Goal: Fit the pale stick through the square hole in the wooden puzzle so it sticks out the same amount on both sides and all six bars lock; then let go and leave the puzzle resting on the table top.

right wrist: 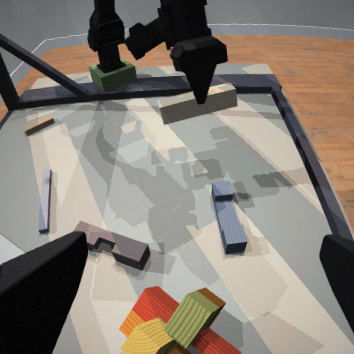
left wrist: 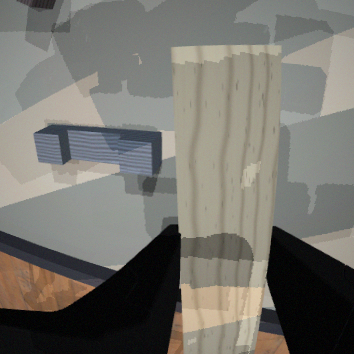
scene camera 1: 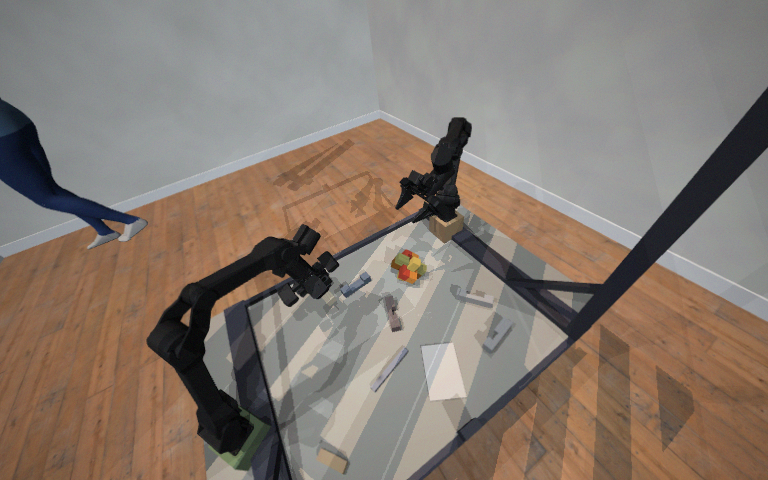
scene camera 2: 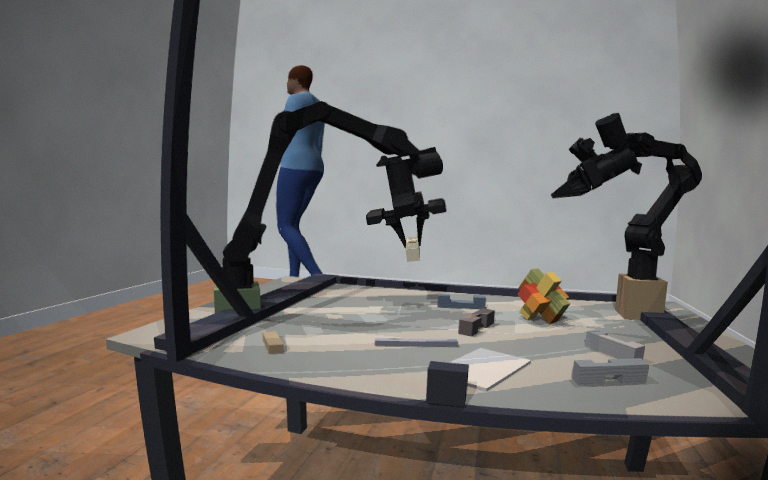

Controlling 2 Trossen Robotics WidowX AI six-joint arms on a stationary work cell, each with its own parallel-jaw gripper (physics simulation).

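The pale stick is up in the air, lying across my left fingers. My left gripper is shut on it, high above the table and to the left of the puzzle in both scene views, well apart from it. The wooden puzzle, of red, orange, yellow and green bars, rests tilted on the table; I cannot make out its square hole. My right gripper is open and empty, above and behind the puzzle.
A blue notched bar and a brown one lie near the puzzle. A thin bar, two grey bars, a white sheet and a tan block lie farther off. Dark frame beams edge the table.
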